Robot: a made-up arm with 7 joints.
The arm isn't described. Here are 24 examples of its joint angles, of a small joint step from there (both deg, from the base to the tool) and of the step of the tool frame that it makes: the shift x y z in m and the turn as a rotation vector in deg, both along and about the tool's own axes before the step.
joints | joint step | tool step
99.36 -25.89 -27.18 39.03 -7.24 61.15 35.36 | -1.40 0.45 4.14 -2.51 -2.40 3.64 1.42 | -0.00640 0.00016 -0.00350 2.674 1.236 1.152
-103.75 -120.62 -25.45 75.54 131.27 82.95 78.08 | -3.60 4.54 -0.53 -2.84 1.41 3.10 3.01 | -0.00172 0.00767 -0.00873 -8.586 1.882 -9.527
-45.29 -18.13 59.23 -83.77 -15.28 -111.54 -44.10 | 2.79 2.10 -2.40 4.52 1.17 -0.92 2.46 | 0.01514 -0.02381 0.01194 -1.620 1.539 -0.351
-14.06 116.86 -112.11 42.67 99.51 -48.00 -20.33 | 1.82 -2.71 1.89 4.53 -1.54 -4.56 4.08 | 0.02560 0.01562 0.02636 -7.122 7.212 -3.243
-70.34 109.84 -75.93 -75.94 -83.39 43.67 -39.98 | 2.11 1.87 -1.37 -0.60 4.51 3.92 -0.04 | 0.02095 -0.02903 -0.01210 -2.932 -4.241 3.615
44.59 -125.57 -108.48 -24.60 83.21 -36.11 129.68 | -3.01 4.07 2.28 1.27 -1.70 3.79 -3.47 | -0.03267 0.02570 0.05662 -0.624 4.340 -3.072
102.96 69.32 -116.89 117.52 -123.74 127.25 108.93 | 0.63 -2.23 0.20 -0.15 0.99 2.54 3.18 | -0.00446 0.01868 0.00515 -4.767 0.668 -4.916
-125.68 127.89 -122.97 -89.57 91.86 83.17 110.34 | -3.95 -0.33 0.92 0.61 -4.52 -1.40 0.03 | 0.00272 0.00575 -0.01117 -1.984 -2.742 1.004
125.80 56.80 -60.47 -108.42 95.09 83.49 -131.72 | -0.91 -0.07 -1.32 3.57 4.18 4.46 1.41 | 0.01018 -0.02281 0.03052 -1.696 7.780 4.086
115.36 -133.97 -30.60 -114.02 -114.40 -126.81 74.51 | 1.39 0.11 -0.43 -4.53 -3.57 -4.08 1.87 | 0.03449 -0.04777 0.00106 2.590 4.183 5.928
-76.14 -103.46 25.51 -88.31 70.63 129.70 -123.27 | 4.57 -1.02 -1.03 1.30 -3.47 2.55 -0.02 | -0.00705 0.01905 0.00187 0.269 3.665 0.536
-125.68 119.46 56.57 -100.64 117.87 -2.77 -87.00 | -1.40 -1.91 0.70 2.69 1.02 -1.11 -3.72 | -0.03048 0.00491 -0.01710 1.799 3.352 1.565
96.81 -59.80 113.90 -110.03 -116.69 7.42 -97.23 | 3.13 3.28 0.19 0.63 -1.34 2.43 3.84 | -0.01218 -0.03870 0.01516 -4.206 2.959 4.757
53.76 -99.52 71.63 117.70 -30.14 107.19 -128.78 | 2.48 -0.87 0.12 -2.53 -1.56 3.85 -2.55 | -0.03523 0.00232 -0.01050 4.253 0.479 -0.812
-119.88 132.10 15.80 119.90 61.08 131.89 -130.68 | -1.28 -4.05 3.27 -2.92 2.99 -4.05 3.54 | 0.00217 0.03446 -0.00102 -3.128 -3.123 -4.866
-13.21 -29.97 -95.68 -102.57 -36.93 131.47 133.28 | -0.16 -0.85 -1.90 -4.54 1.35 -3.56 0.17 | 0.02539 -0.03295 -0.01491 4.519 -1.528 3.937
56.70 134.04 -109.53 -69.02 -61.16 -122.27 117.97 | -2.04 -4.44 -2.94 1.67 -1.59 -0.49 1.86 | 0.03636 0.00206 0.02285 -5.727 -3.393 3.973
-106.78 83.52 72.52 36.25 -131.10 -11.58 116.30 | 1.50 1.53 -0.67 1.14 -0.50 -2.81 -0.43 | 0.00261 -0.00546 -0.01940 2.832 -0.419 3.294
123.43 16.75 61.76 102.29 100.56 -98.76 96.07 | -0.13 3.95 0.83 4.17 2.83 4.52 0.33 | -0.01834 0.01978 0.06101 -4.204 2.865 -7.115
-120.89 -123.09 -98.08 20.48 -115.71 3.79 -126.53 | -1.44 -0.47 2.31 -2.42 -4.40 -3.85 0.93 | -0.00316 0.00231 0.00473 -2.827 -5.360 -7.410
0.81 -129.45 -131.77 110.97 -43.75 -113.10 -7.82 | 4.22 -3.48 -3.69 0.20 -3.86 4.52 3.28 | -0.00408 0.02428 -0.00682 -4.611 -1.778 -3.845
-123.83 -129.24 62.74 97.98 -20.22 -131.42 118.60 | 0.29 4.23 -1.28 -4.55 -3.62 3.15 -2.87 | 0.01538 -0.01942 0.05233 3.124 6.988 2.514
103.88 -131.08 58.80 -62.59 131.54 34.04 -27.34 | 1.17 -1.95 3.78 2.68 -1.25 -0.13 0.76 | 0.00223 0.01361 0.01554 -2.928 -1.207 4.973
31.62 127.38 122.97 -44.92 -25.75 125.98 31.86 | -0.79 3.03 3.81 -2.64 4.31 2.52 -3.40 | 0.03696 0.05546 -0.03855 3.474 -4.380 -8.597
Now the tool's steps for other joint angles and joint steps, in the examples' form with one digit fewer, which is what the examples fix.
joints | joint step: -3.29 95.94 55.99 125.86 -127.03 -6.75 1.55 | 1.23 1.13 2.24 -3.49 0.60 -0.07 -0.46
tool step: -0.0047 0.0018 -0.0031 -1.45 -0.17 -3.78
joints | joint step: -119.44 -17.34 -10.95 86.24 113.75 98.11 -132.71 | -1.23 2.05 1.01 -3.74 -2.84 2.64 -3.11
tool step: -0.0085 -0.0065 -0.0031 0.58 -4.56 3.14
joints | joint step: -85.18 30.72 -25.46 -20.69 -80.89 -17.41 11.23 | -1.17 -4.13 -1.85 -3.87 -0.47 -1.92 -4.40
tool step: -0.0147 0.0249 0.0000 3.80 5.40 0.62
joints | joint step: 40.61 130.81 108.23 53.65 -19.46 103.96 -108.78 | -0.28 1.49 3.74 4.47 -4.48 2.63 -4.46
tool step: -0.0319 0.0136 0.0026 -0.21 -3.56 -4.99
